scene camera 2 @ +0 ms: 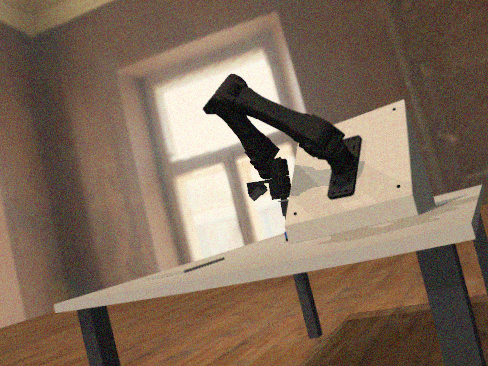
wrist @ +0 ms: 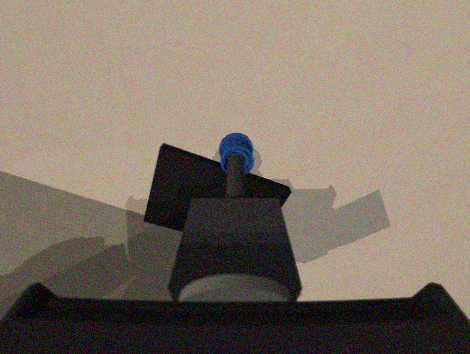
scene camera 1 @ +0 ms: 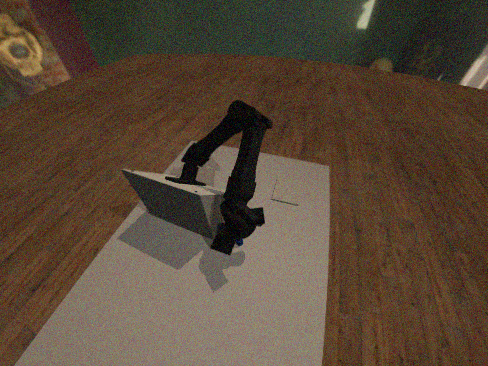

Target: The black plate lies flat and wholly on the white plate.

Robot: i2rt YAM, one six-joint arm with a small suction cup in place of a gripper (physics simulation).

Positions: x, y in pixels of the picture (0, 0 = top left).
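Black plate point(wrist: 179, 176), resting on the table.
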